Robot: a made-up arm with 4 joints. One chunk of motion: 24 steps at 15 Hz.
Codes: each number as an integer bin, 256 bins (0 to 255) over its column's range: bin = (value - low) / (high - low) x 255, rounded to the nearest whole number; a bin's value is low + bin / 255 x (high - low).
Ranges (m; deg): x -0.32..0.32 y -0.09..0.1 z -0.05..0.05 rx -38..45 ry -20..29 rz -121..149
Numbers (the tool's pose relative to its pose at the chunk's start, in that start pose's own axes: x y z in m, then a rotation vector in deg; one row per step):
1: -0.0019 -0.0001 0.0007 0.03 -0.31 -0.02
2: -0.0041 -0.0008 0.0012 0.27 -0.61 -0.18
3: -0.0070 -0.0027 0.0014 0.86 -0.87 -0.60
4: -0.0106 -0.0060 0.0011 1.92 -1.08 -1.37
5: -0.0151 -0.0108 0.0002 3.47 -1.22 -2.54
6: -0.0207 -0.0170 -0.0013 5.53 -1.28 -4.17
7: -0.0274 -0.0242 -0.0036 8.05 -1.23 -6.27
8: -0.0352 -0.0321 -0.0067 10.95 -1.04 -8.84
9: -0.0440 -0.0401 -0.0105 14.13 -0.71 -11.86
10: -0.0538 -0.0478 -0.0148 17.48 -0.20 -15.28
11: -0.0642 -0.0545 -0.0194 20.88 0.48 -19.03
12: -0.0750 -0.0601 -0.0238 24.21 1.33 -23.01
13: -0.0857 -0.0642 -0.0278 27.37 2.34 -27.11
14: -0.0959 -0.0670 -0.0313 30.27 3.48 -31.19
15: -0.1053 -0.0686 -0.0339 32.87 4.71 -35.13
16: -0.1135 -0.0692 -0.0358 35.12 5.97 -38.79
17: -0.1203 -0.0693 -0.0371 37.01 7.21 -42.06
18: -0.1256 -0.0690 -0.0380 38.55 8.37 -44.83
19: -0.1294 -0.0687 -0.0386 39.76 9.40 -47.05
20: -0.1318 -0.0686 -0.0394 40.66 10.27 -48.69
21: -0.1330 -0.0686 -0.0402 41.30 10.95 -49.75
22: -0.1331 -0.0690 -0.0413 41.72 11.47 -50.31
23: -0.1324 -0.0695 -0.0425 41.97 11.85 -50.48
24: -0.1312 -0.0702 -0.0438 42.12 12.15 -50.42
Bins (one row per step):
1: 127 121 129 117 102 114
2: 126 120 131 118 101 114
3: 125 117 131 119 100 114
4: 123 113 130 123 98 113
5: 121 106 128 127 98 112
6: 119 98 124 134 97 110
7: 117 88 118 141 98 108
8: 113 78 110 150 99 106
9: 110 67 101 160 100 103
10: 106 57 90 170 103 100
11: 102 48 78 181 107 96
12: 98 40 67 191 111 93
13: 93 35 57 201 116 89
14: 89 31 48 210 122 85
15: 86 29 41 218 129 81
16: 82 28 36 225 135 78
17: 80 28 33 230 142 75
18: 77 28 31 235 148 72
19: 76 29 29 239 153 70
20: 75 29 27 242 158 68
21: 75 29 25 244 161 67
22: 74 28 22 245 164 67
23: 75 28 19 246 166 67
24: 75 27 16 246 167 67

